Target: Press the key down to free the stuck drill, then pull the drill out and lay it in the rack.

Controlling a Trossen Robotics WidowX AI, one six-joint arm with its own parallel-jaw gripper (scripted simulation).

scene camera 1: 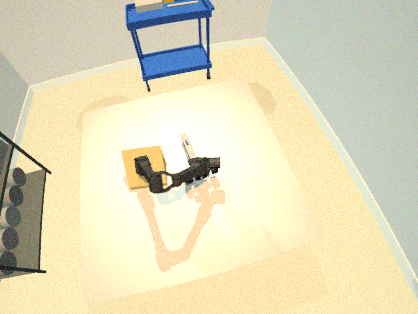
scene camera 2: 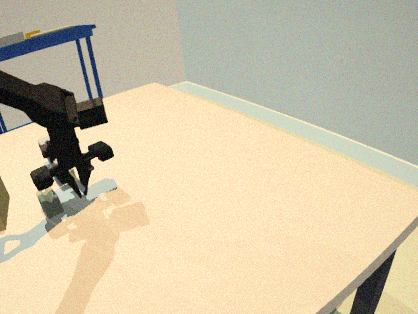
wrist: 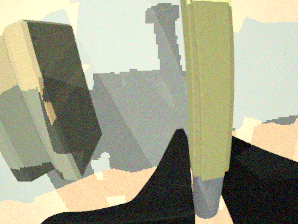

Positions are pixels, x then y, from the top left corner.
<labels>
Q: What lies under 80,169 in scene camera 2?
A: My gripper.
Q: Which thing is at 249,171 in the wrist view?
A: My gripper.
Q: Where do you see a grey block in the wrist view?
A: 56,127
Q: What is my gripper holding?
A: A drill.
</labels>
